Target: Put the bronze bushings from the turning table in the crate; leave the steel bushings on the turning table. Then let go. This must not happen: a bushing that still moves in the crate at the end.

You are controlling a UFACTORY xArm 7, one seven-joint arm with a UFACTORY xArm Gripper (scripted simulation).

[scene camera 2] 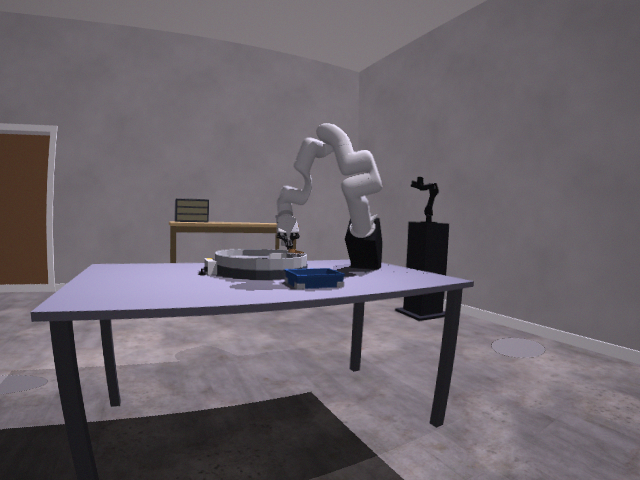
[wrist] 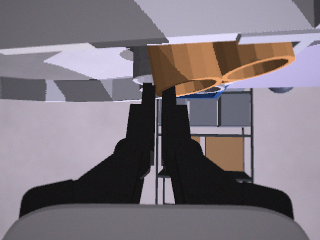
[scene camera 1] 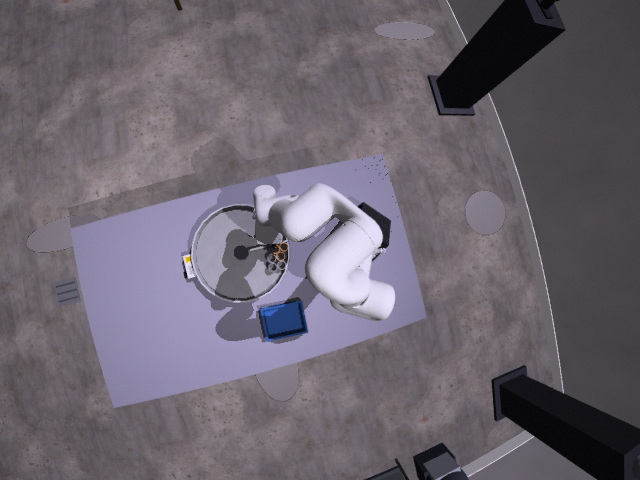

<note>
In view: my gripper (wrist: 158, 101), a bronze bushing (wrist: 191, 67), a bronze bushing (wrist: 237, 62) and a blue crate (scene camera 1: 287, 321).
The blue crate also shows in scene camera 2 (scene camera 2: 312, 278).
</note>
